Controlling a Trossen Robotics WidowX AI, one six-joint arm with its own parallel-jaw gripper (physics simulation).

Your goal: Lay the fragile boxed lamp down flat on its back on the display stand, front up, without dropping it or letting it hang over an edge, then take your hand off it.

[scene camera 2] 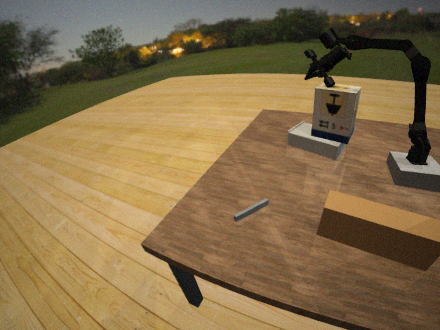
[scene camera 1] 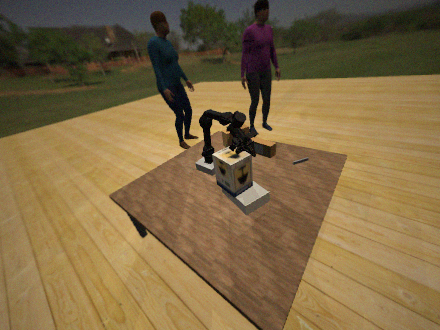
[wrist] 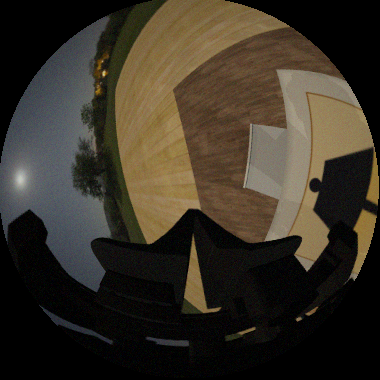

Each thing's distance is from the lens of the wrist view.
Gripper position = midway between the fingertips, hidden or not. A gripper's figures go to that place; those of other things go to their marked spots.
my gripper [wrist: 192,213]: 10 cm
display stand [wrist: 266,157]: 32 cm
